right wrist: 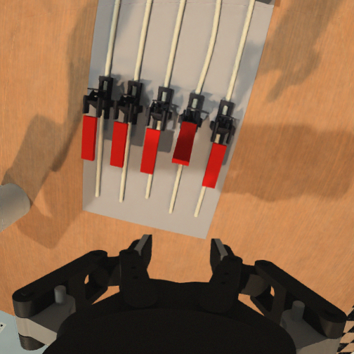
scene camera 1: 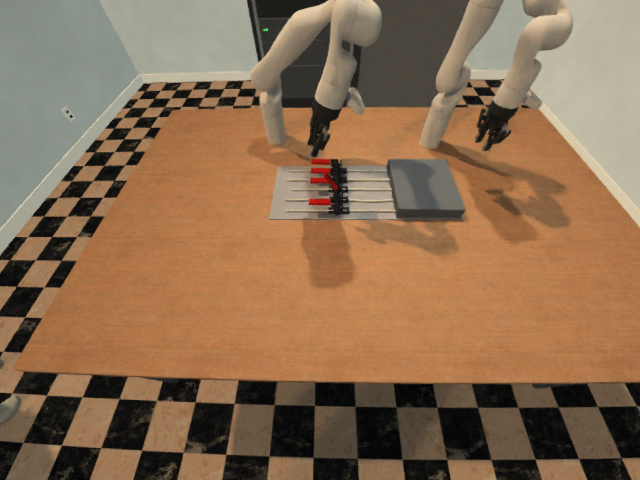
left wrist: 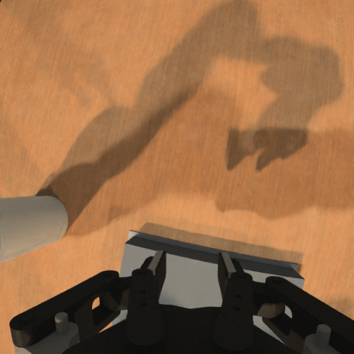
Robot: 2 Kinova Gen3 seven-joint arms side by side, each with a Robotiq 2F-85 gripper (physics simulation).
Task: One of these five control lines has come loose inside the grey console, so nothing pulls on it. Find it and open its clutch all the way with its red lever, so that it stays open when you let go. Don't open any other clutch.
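Places are measured from the left arm's base along level axes (x ahead, y left, z up), in millimetres.
Pixels of known places: left gripper, fingertip midpoint: (scene camera 1: pixel 480 146); right gripper, fingertip midpoint: (scene camera 1: pixel 311 150); left arm's base, link origin: (scene camera 1: pixel 428 142); right arm's base, link origin: (scene camera 1: pixel 277 139).
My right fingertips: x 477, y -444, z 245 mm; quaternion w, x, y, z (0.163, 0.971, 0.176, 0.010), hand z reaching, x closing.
Ahead of a thing's pixels: the offset from my right fingertips to its top centre. Level surfaces: height alone.
Five cords run from the grey console @(dx -149, dy +399, dz -198 mm) (scene camera 1: pixel 426 186) (left wrist: pixel 190 280) through five black clutches on the grey plate @(dx -61, dy -69, dz -242 mm) (scene camera 1: pixel 279 206) (right wrist: pixel 150 215). In the right wrist view, the fourth red lever from the left (right wrist: pixel 185 142) (scene camera 1: pixel 331 180) is tilted up. Its cord (right wrist: pixel 212 47) bends; the others look straight. The other levers, first (right wrist: pixel 89 138), second (right wrist: pixel 119 145), third (right wrist: pixel 150 151) and fifth (right wrist: pixel 214 166), lie low along their cords. My right gripper (scene camera 1: pixel 315 149) (right wrist: pixel 180 247) is open and empty above the plate's back-left side, touching no lever. My left gripper (scene camera 1: pixel 482 144) (left wrist: pixel 191 263) is open and empty, behind and right of the console.
The wooden table @(dz -244 mm) (scene camera 1: pixel 310 320) carries the plate and console. The right arm's base (scene camera 1: pixel 273 124) (right wrist: pixel 12 205) and the left arm's base (scene camera 1: pixel 434 126) (left wrist: pixel 30 225) stand at its back. A dark cabinet (scene camera 1: pixel 403 56) stands behind it.
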